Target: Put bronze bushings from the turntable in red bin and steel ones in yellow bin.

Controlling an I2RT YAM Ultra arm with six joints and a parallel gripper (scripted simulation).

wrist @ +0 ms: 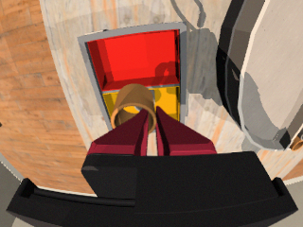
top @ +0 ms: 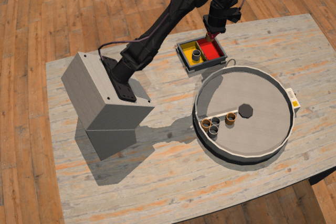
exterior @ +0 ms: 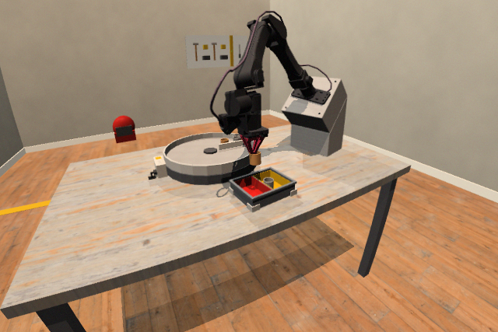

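The two-part bin tray lies 30 mm behind my hand, 20 mm to the left of it and 130 mm below it. Also, from my hand: red bin (20 mm ahead, 20 mm to the left, 140 mm below); turntable (10 mm ahead, 330 mm to the right, 100 mm below); yellow bin (70 mm behind, 20 mm to the left, 140 mm below).
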